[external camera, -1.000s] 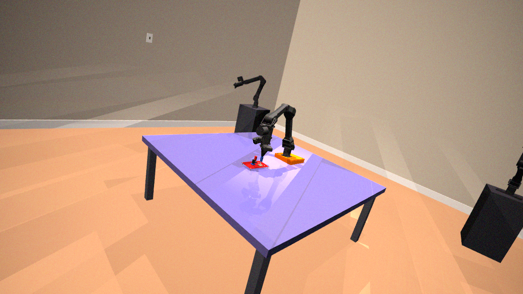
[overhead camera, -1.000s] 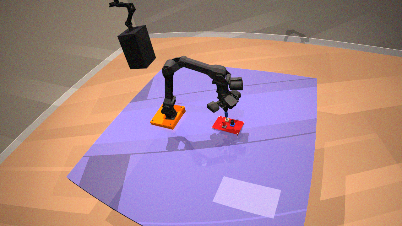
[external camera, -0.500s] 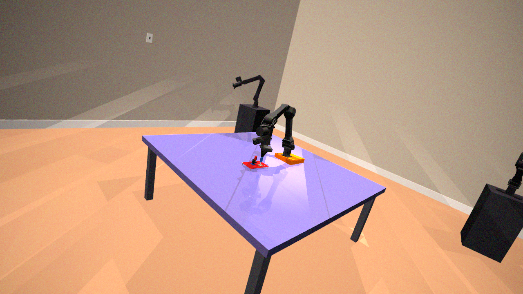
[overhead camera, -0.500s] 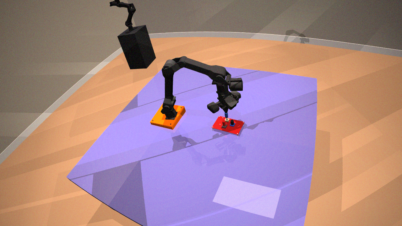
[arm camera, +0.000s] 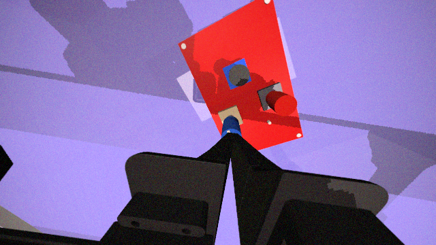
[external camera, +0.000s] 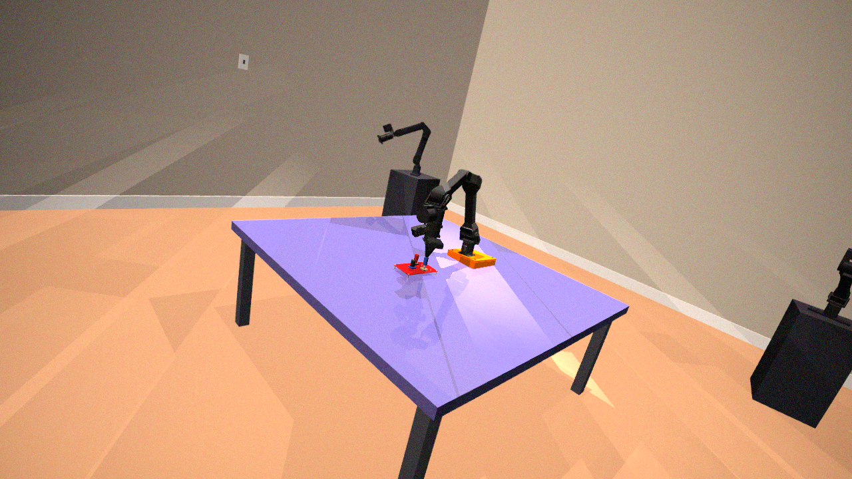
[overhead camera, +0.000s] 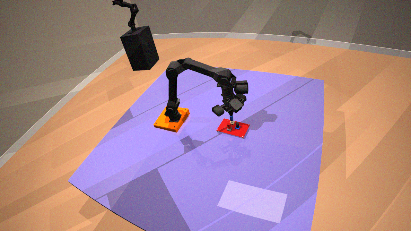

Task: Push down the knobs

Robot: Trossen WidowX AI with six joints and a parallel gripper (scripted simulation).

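Now: gripper tip 3 cm above the potentiometer with blue knob. Also, from my gripper tip: grey potentiometer (5 cm to the right, 4 cm below).
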